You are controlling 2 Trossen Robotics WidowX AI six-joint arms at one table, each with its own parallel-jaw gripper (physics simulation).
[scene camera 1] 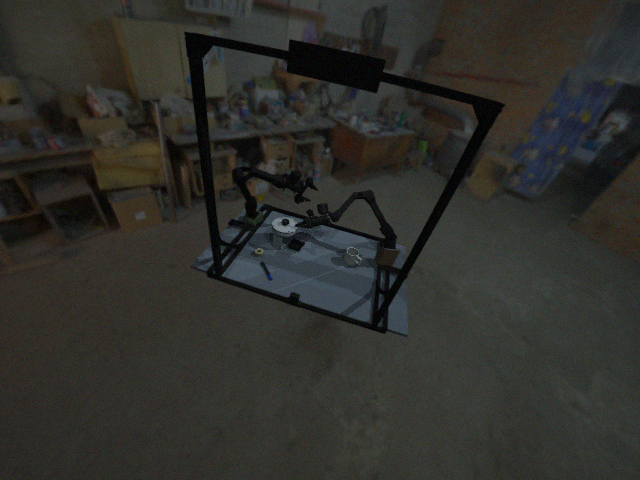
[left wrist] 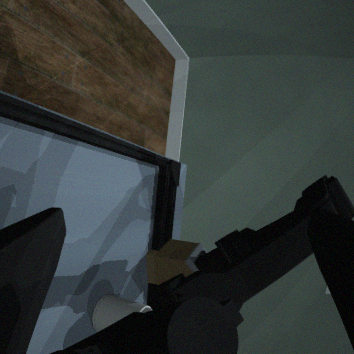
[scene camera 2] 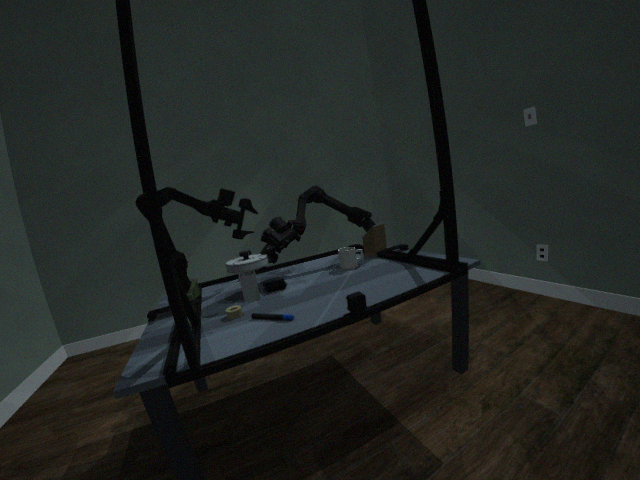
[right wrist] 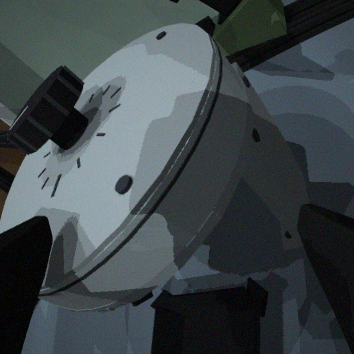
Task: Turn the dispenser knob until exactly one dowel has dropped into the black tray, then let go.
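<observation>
The white dispenser stands upright, with its black knob on top of the round head. The black tray lies beside its foot; I cannot make out a dowel in it. My right gripper is open and empty, tilted beside the head's rim, off the knob. In the right wrist view one finger overlaps the rim; contact is unclear. My left gripper is open and empty, high above the dispenser.
A white mug stands by a wooden block at the right arm's base. A tape roll and a blue-capped marker lie in front of the dispenser. A black frame surrounds the table.
</observation>
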